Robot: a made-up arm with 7 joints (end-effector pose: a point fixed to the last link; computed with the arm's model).
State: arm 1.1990 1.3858 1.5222 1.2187 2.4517 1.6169 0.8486
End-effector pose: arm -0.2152 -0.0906 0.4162 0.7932 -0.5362 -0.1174 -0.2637
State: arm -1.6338 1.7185 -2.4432 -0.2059 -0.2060 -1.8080 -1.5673
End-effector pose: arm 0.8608 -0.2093 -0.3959 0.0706 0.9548 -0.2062 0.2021
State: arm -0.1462 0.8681 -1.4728 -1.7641 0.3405 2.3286 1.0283
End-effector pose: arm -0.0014 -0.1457 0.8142 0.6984 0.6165 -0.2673 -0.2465
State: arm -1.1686 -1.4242 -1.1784 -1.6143 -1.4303 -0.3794 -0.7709
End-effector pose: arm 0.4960 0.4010 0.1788 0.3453 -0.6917 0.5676 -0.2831
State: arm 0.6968 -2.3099 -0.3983 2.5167 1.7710 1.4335 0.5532
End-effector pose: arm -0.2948 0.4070 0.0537 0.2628 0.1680 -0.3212 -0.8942
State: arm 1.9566 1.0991 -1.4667 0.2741 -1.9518 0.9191 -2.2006
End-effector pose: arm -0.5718 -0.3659 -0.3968 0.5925 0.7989 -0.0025 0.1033
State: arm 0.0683 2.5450 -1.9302 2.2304 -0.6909 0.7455 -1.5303
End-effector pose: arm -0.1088 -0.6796 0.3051 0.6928 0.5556 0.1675 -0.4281
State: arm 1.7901 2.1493 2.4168 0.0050 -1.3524 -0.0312 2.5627
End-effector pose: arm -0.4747 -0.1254 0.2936 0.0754 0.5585 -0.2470 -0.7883
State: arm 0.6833 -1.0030 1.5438 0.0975 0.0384 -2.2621 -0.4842
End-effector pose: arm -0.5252 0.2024 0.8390 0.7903 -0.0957 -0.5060 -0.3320
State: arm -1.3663 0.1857 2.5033 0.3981 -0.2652 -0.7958 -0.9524
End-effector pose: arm 0.8173 0.1901 -0.4199 0.2419 0.8550 0.4057 0.2142
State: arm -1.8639 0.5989 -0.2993 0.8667 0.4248 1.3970 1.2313
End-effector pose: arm 0.7344 0.0708 0.1978 0.9148 -0.2351 0.0917 0.3154
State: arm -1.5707 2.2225 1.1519 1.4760 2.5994 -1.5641 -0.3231
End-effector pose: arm 0.3746 0.0216 0.0323 0.0825 -0.9117 0.2235 -0.3347
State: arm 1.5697 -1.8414 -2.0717 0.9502 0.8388 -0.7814 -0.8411
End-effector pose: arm -0.0355 0.0437 -0.0922 0.4235 0.3331 0.8237 -0.1765
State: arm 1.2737 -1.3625 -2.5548 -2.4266 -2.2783 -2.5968 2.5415
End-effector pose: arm -0.2311 0.1656 0.1901 0.1110 0.1158 0.8670 -0.4717
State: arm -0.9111 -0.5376 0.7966 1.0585 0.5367 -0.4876 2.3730
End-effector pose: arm 0.4820 0.4240 0.4620 0.6651 -0.6848 -0.0755 0.2881
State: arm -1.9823 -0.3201 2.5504 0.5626 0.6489 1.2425 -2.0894
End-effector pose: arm 0.5230 0.2444 -0.0550 0.9461 -0.2484 0.0375 -0.2043
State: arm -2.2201 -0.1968 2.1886 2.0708 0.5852 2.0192 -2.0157
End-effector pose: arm 0.7415 0.0272 -0.4793 0.1137 -0.6624 0.4509 -0.5874
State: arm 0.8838 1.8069 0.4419 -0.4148 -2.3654 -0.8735 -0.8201
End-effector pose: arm -0.4823 -0.4962 0.0625 0.5539 0.2355 -0.7975 -0.0423
